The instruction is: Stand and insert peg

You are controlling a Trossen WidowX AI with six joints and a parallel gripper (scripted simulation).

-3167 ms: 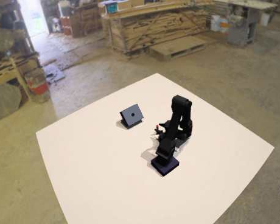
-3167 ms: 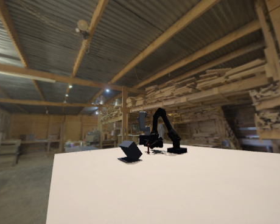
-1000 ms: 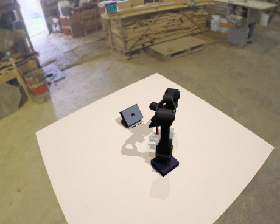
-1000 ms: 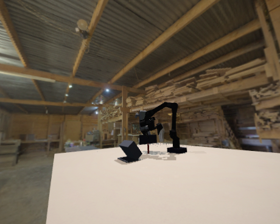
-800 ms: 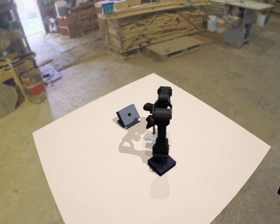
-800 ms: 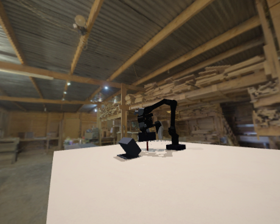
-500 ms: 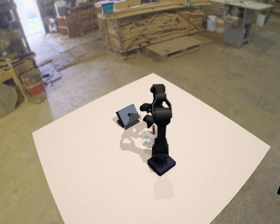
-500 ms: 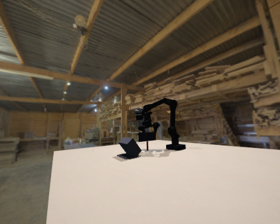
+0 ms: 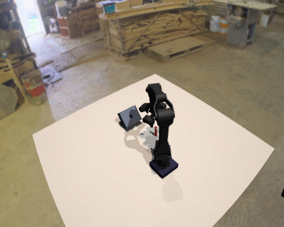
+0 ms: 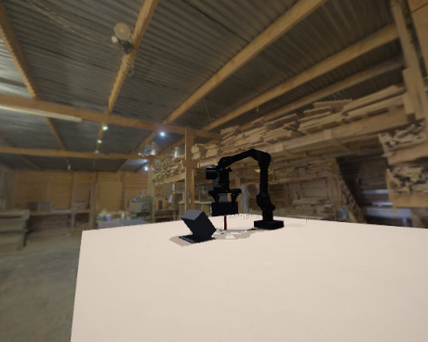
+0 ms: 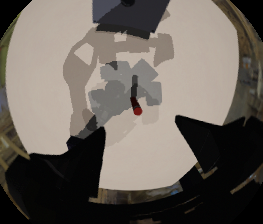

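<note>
Right now the peg is 60 mm below my gripper tip. The rest, counted from my gripper tip: sloped panel 220 mm ahead, 60 mm below, 40 mm to the left.
</note>
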